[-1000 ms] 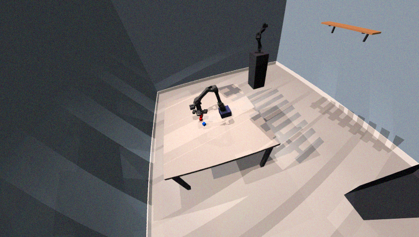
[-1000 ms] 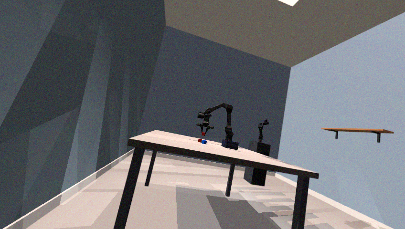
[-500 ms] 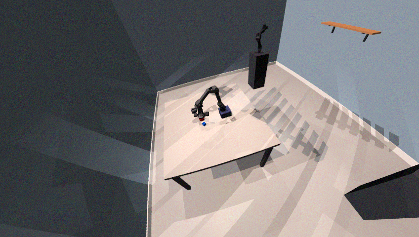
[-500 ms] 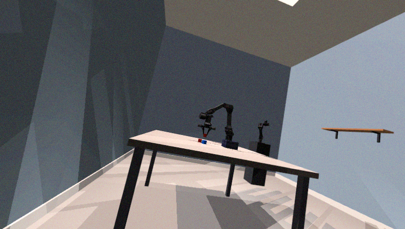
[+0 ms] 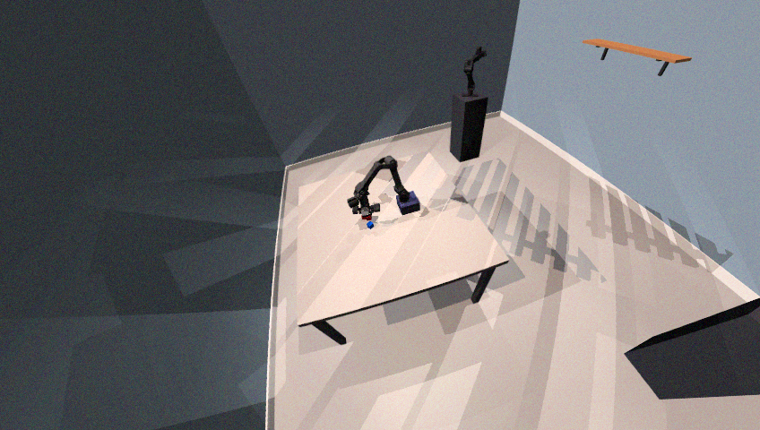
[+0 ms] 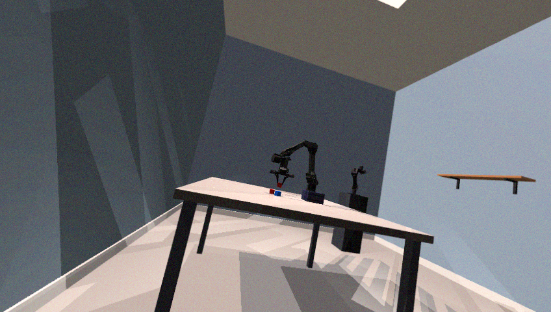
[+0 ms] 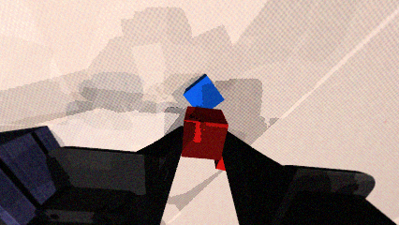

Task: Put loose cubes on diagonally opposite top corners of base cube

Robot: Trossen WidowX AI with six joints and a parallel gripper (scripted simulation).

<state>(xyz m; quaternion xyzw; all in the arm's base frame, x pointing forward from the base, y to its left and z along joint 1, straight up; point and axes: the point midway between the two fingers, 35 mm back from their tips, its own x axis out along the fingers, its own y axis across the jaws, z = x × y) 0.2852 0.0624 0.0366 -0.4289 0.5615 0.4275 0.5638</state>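
Right now my gripper tip is 1 cm short of the blue cube, 2 cm to the right of it and 6 cm above it.
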